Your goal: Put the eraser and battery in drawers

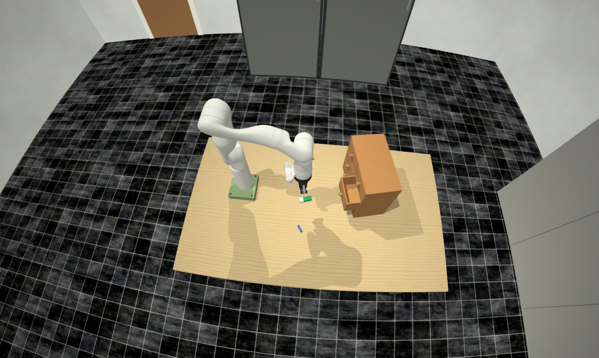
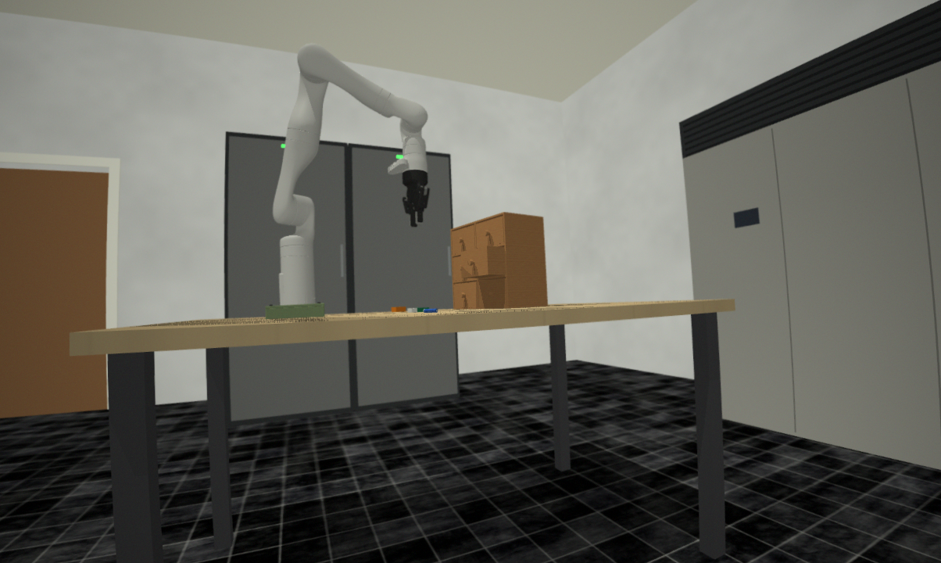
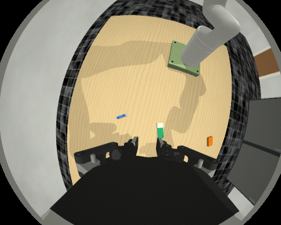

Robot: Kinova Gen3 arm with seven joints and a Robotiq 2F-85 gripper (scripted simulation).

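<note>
Now: hand 6 cm to the right of the eraser and 27 cm above it. Round my hand: blue stick: 2 cm ahead, 11 cm to the right, 27 cm below; nine-volt battery: 4 cm behind, 33 cm to the left, 27 cm below.
</note>
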